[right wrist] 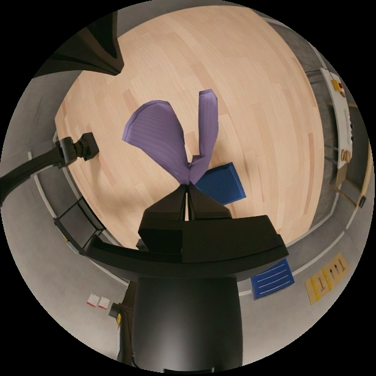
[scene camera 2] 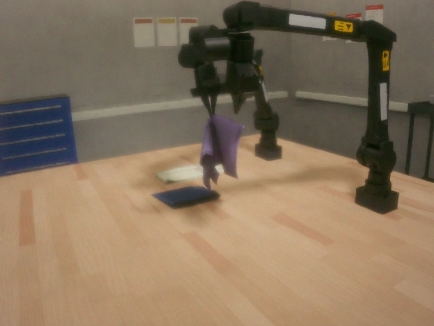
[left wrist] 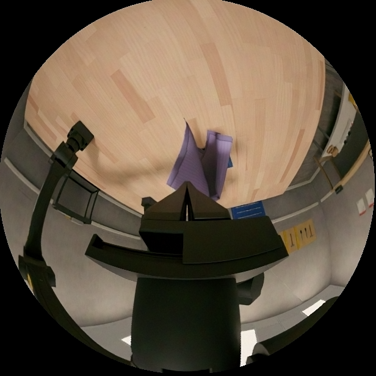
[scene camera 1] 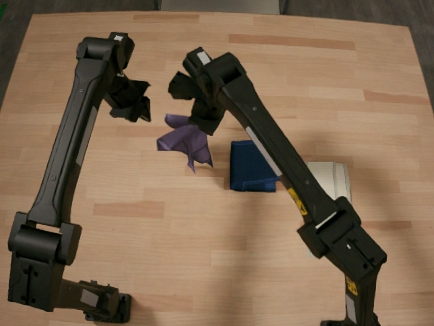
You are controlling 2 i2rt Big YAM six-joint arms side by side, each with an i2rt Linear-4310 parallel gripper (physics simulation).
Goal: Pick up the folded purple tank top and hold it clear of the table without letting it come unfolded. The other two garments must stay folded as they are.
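The purple tank top hangs above the table in separate flaps, gathered at the top. My right gripper is shut on that gathered part. My left gripper is shut and empty, beside the tank top and apart from it. The folded blue garment lies flat on the table. The folded white garment lies flat beyond it, partly hidden by the right arm in scene camera 1.
The right arm passes over the blue and white garments in scene camera 1. The left arm stands along the left side of the wooden table. A blue cabinet shows behind the table in scene camera 2.
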